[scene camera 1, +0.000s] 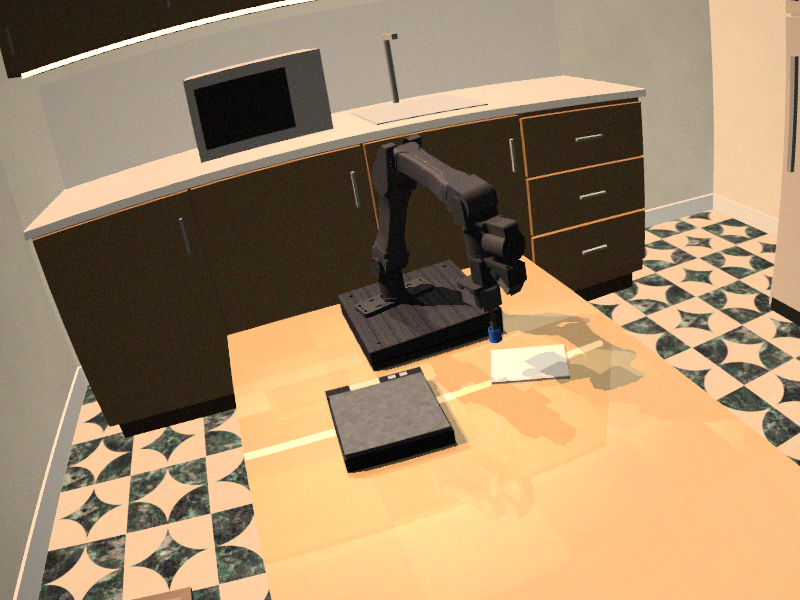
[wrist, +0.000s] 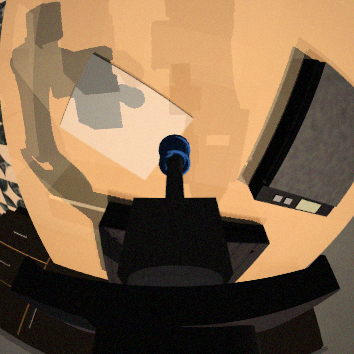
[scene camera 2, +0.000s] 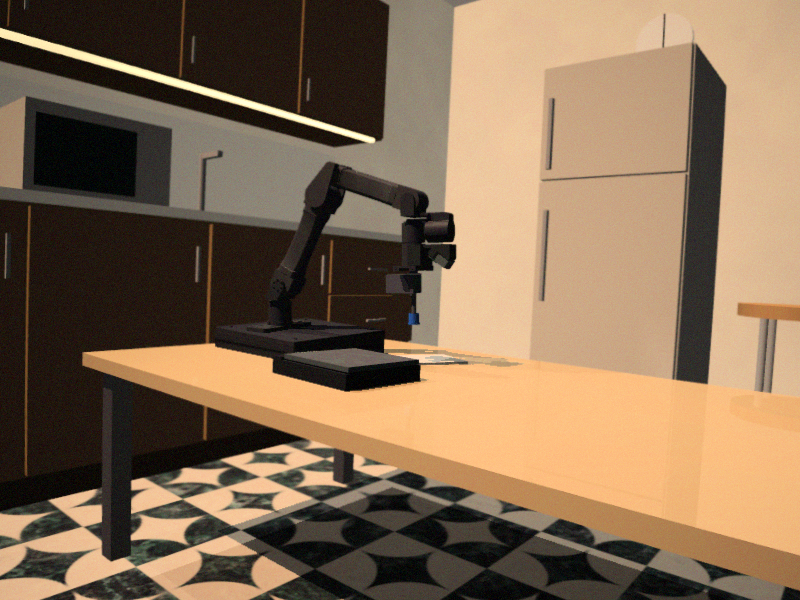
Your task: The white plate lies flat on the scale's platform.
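Pixels of known places: end effector, tool point: (scene camera 1: 495,339) (wrist: 174,148) (scene camera 2: 413,324); arm's base, origin of the base link: (scene camera 1: 394,298) (scene camera 2: 280,327).
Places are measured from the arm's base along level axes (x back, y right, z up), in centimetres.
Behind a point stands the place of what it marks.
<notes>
The white plate (scene camera 1: 513,369) @(x -39.6, y -7.5, z -5.3 cm) (scene camera 2: 431,357) @(x -39.9, y -14.0, z -5.3 cm) (wrist: 150,135) @(x -37.5, y -7.0, z -5.3 cm) lies flat on the table, apart from the scale, with the arm's shadow across part of it. The scale (scene camera 1: 390,413) @(x -40.5, y 22.6, z -1.4 cm) (scene camera 2: 348,368) @(x -46.4, y 34.9, z -1.6 cm) (wrist: 315,135) @(x -40.8, y 16.5, z -1.4 cm) has a grey platform with nothing on it and a dark body; its small display and two buttons show in the wrist view. My gripper, a blue suction cup (scene camera 1: 494,335) (scene camera 2: 413,319) (wrist: 174,150), points down and hangs above the table beside the plate's near corner, on the side toward the arm's base. It is open, with nothing on it.
The arm's dark base board (scene camera 1: 413,322) @(x -14.0, y 2.4, z -0.2 cm) (scene camera 2: 348,340) @(x -21.6, y -1.9, z -1.6 cm) stands on the wooden table (scene camera 1: 516,548) @(x -80.0, y 21.6, z -5.9 cm) (scene camera 2: 549,439) @(x -86.8, y 43.8, z -5.9 cm), behind the scale and close to the plate. The table's right edge runs past the plate in scene camera 1. A counter with a microwave (scene camera 1: 306,90) (scene camera 2: 155,161) stands behind the arm.
</notes>
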